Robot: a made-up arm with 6 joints. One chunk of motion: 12 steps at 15 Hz.
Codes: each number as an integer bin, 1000 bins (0 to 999) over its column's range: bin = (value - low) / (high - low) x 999, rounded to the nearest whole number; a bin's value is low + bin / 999 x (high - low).
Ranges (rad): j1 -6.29..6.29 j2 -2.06..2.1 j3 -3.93..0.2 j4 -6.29..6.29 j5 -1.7..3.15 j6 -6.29..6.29
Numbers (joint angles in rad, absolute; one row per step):
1: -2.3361 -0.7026 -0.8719 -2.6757 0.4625 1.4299
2: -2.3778 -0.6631 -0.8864 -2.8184 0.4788 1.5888
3: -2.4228 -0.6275 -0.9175 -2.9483 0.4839 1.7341
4: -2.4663 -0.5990 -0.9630 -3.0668 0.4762 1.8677
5: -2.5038 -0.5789 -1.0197 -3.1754 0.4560 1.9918
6: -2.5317 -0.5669 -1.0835 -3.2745 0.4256 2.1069
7: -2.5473 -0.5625 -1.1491 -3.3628 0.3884 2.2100
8: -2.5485 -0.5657 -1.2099 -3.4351 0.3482 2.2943
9: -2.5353 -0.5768 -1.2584 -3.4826 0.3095 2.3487
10: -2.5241 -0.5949 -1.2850 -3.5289 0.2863 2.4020
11: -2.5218 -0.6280 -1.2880 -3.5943 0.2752 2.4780
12: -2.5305 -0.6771 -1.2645 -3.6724 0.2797 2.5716
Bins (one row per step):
1: 314 326 740 287 445 613
2: 311 335 736 276 449 626
3: 307 344 729 265 450 637
4: 304 351 718 256 448 648
5: 301 356 704 247 444 658
6: 298 359 689 239 438 667
7: 297 360 673 232 430 675
8: 297 359 658 227 422 682
9: 298 356 646 223 414 686
10: 299 352 640 219 409 690
11: 299 344 639 214 407 696
12: 299 332 645 208 408 704

